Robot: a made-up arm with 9 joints. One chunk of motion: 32 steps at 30 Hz.
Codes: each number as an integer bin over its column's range. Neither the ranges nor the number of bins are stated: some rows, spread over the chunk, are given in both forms.
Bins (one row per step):
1: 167 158 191 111 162 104 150 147 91
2: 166 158 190 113 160 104 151 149 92
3: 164 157 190 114 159 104 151 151 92
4: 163 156 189 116 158 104 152 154 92
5: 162 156 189 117 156 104 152 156 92
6: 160 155 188 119 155 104 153 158 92
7: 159 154 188 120 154 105 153 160 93
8: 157 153 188 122 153 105 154 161 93
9: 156 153 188 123 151 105 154 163 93
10: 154 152 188 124 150 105 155 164 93
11: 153 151 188 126 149 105 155 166 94
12: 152 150 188 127 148 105 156 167 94
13: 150 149 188 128 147 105 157 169 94
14: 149 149 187 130 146 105 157 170 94
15: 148 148 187 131 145 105 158 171 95
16: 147 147 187 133 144 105 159 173 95
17: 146 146 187 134 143 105 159 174 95
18: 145 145 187 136 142 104 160 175 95
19: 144 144 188 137 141 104 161 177 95
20: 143 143 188 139 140 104 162 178 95
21: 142 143 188 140 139 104 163 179 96
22: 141 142 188 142 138 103 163 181 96
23: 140 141 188 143 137 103 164 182 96
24: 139 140 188 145 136 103 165 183 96
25: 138 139 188 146 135 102 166 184 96
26: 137 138 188 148 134 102 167 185 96
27: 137 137 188 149 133 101 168 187 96
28: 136 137 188 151 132 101 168 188 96
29: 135 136 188 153 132 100 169 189 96
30: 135 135 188 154 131 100 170 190 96
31: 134 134 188 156 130 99 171 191 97
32: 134 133 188 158 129 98 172 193 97
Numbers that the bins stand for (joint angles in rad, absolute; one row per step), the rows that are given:
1: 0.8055 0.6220 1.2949 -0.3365 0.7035 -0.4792 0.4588 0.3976 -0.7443
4: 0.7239 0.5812 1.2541 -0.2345 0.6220 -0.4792 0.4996 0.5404 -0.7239
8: 0.6016 0.5200 1.2337 -0.1122 0.5200 -0.4588 0.5404 0.6831 -0.7035
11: 0.5200 0.4792 1.2337 -0.0306 0.4384 -0.4588 0.5608 0.7851 -0.6831
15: 0.4180 0.4180 1.2133 0.0714 0.3569 -0.4588 0.6220 0.8871 -0.6627
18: 0.3569 0.3569 1.2133 0.1733 0.2957 -0.4792 0.6627 0.9686 -0.6627
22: 0.2753 0.2957 1.2337 0.2957 0.2141 -0.4996 0.7239 1.0910 -0.6424
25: 0.2141 0.2345 1.2337 0.3773 0.1529 -0.5200 0.7851 1.1522 -0.6424
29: 0.1529 0.1733 1.2337 0.5200 0.0918 -0.5608 0.8463 1.2541 -0.6424
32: 0.1325 0.1122 1.2337 0.6220 0.0306 -0.6016 0.9075 1.3357 -0.6220
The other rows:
2: 0.7851 0.6220 1.2745 -0.2957 0.6627 -0.4792 0.4792 0.4384 -0.7239
3: 0.7443 0.6016 1.2745 -0.2753 0.6424 -0.4792 0.4792 0.4792 -0.7239
5: 0.7035 0.5812 1.2541 -0.2141 0.5812 -0.4792 0.4996 0.5812 -0.7239
6: 0.6627 0.5608 1.2337 -0.1733 0.5608 -0.4792 0.5200 0.6220 -0.7239
7: 0.6424 0.5404 1.2337 -0.1529 0.5404 -0.4588 0.5200 0.6627 -0.7035
9: 0.5812 0.5200 1.2337 -0.0918 0.4792 -0.4588 0.5404 0.7239 -0.7035
10: 0.5404 0.4996 1.2337 -0.0714 0.4588 -0.4588 0.5608 0.7443 -0.7035
12: 0.4996 0.4588 1.2337 -0.0102 0.4180 -0.4588 0.5812 0.8055 -0.6831
13: 0.4588 0.4384 1.2337 0.0102 0.3976 -0.4588 0.6016 0.8463 -0.6831
14: 0.4384 0.4384 1.2133 0.0510 0.3773 -0.4588 0.6016 0.8667 -0.6831
16: 0.3976 0.3976 1.2133 0.1122 0.3365 -0.4588 0.6424 0.9278 -0.6627
17: 0.3773 0.3773 1.2133 0.1325 0.3161 -0.4588 0.6424 0.9482 -0.6627
19: 0.3365 0.3365 1.2337 0.1937 0.2753 -0.4792 0.6831 1.0094 -0.6627
20: 0.3161 0.3161 1.2337 0.2345 0.2549 -0.4792 0.7035 1.0298 -0.6627
21: 0.2957 0.3161 1.2337 0.2549 0.2345 -0.4792 0.7239 1.0502 -0.6424
23: 0.2549 0.2753 1.2337 0.3161 0.1937 -0.4996 0.7443 1.1114 -0.6424
24: 0.2345 0.2549 1.2337 0.3569 0.1733 -0.4996 0.7647 1.1318 -0.6424
26: 0.1937 0.2141 1.2337 0.4180 0.1325 -0.5200 0.8055 1.1725 -0.6424
27: 0.1937 0.1937 1.2337 0.4384 0.1122 -0.5404 0.8259 1.2133 -0.6424
28: 0.1733 0.1937 1.2337 0.4792 0.0918 -0.5404 0.8259 1.2337 -0.6424
30: 0.1529 0.1529 1.2337 0.5404 0.0714 -0.5608 0.8667 1.2745 -0.6424
31: 0.1325 0.1325 1.2337 0.5812 0.0510 -0.5812 0.8871 1.2949 -0.6220

